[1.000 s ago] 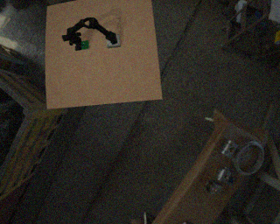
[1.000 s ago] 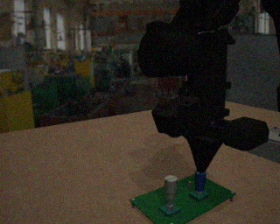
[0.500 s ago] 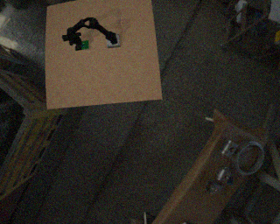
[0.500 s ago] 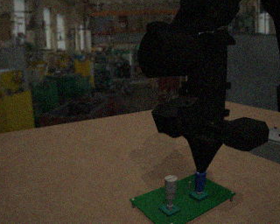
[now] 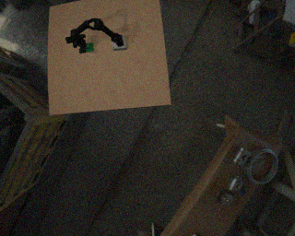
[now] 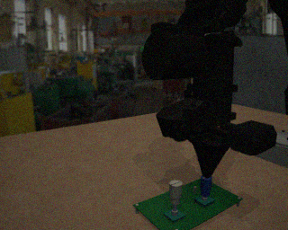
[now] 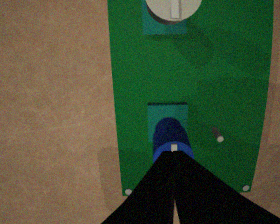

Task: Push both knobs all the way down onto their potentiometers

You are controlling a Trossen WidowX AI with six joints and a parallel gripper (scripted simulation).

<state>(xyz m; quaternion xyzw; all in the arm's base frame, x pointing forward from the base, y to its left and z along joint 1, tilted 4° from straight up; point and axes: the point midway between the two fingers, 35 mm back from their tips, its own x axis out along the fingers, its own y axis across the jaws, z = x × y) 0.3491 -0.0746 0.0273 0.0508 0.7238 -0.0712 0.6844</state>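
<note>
Right now the blue knob is 1 cm below my gripper tip. Round my gripper tip: grey knob (6 cm ahead, 1 cm to the right).
</note>
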